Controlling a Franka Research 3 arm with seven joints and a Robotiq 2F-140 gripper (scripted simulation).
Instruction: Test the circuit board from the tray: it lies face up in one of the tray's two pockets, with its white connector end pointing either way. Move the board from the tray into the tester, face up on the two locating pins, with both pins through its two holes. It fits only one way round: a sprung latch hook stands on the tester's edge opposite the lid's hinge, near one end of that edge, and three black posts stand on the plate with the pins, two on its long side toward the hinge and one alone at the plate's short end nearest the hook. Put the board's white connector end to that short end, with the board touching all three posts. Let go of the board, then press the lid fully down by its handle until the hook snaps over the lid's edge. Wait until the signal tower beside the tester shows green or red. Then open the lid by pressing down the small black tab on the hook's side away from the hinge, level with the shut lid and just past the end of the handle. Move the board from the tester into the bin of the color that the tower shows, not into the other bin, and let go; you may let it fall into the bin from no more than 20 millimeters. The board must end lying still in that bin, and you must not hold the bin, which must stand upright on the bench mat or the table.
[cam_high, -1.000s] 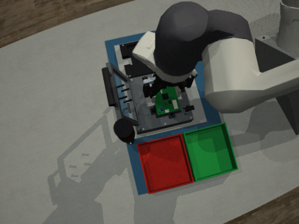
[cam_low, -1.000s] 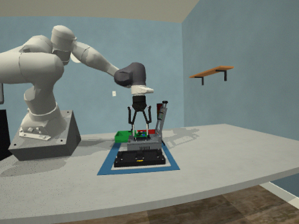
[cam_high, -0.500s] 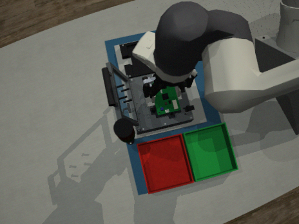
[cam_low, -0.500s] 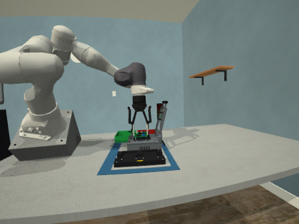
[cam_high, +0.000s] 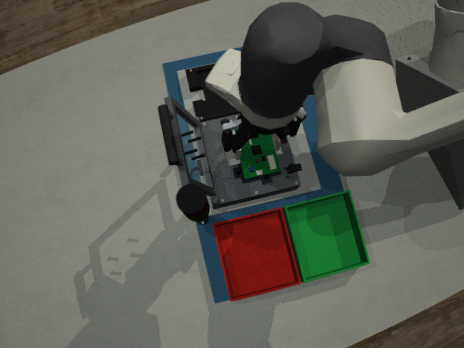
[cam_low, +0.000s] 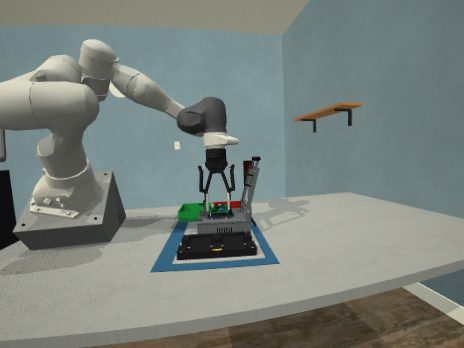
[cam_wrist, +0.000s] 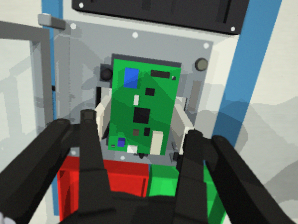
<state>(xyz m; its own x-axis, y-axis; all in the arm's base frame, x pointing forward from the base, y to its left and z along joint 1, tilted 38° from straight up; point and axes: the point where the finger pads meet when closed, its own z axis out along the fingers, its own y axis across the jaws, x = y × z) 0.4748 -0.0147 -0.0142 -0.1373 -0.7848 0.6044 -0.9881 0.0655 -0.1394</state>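
Right now my hand is 2 cm above the green circuit board. Round my hand: latch hook: 6 cm to the left, 5 cm behind, 2 cm below; then clear lid: 12 cm ahead, 8 cm above, 2 cm to the right; then tester plate: 4 cm below, 1 cm ahead.
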